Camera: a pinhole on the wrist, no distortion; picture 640 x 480 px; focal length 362.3 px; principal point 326.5 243.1 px. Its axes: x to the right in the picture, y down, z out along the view. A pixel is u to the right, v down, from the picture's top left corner.
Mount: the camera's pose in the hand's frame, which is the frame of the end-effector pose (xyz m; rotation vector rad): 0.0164 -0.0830 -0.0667 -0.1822 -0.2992 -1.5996
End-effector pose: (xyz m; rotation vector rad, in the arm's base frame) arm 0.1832 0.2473 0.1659 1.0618 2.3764 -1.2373
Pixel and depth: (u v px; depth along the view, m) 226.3 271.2 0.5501
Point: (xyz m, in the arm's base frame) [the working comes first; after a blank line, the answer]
In the camera's frame: -0.1521 0.0427 0.5501

0.2809 0.0183 -0.2367
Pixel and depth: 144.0 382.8 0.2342
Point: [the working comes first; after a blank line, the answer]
In the camera's frame: -0.1180 0.0903 0.2342

0.1713 0.2294 -0.0207
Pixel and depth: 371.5 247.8 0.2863
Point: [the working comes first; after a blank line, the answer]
In the camera's frame: 0.0356 0.0037 0.2863

0.1405 0.0643 0.0540
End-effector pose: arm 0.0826 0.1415 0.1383 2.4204 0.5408 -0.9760
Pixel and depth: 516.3 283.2 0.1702
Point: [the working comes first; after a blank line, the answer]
In the camera's frame: 0.0892 0.0188 0.1702

-0.0311 0.1714 0.0138
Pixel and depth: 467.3 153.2 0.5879
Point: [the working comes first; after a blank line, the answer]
In the camera's frame: 0.2285 -0.1459 0.5879

-0.3931 -0.1002 -0.1135
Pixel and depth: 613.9 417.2 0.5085
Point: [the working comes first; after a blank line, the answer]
In the camera's frame: 0.4034 0.2444 0.5085

-0.2444 0.1293 -0.4517
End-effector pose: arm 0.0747 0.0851 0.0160 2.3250 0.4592 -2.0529
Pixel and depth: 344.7 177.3 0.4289
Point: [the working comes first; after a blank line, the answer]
In the camera's frame: 0.0215 -0.0779 0.4289

-0.2594 -0.0283 0.0503
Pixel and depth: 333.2 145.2 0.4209
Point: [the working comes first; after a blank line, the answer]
In the camera's frame: 0.0078 -0.1137 0.4209

-0.2461 -0.0441 0.0836
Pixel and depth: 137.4 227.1 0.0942
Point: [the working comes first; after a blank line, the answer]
In the camera's frame: -0.0492 -0.0042 0.0942

0.0662 0.0927 0.0079
